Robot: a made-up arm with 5 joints.
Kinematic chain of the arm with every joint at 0, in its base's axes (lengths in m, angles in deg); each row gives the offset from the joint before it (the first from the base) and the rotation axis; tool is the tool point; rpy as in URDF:
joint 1: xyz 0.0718 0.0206 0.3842 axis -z
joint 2: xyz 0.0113 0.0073 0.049 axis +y
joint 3: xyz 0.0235 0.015 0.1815 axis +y
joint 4: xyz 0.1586 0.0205 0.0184 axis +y
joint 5: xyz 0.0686 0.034 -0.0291 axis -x
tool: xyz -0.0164 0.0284 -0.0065 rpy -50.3 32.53 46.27
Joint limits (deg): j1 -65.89..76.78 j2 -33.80..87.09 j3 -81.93..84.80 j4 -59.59..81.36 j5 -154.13..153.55
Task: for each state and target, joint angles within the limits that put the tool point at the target. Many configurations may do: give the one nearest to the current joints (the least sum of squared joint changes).
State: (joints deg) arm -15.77 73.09 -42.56 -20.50 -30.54
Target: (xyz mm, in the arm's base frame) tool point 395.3 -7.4 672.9
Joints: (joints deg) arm 23.52 25.86 -44.55 -19.19 -36.74
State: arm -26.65 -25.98 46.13 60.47 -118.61
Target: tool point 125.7 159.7 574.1
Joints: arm -40.41 -28.73 30.04 56.20 -114.41
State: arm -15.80 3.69 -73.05 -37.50 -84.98
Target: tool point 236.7 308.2 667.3
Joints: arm -44.90 36.79 -53.68 -33.77 -81.78
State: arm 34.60 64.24 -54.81 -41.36 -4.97
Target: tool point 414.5 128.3 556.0
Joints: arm -0.32 30.68 -21.34 -27.93 -7.05
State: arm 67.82 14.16 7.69 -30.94 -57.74
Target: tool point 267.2 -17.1 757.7
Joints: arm 40.60 -5.63 -25.36 -35.78 -54.62
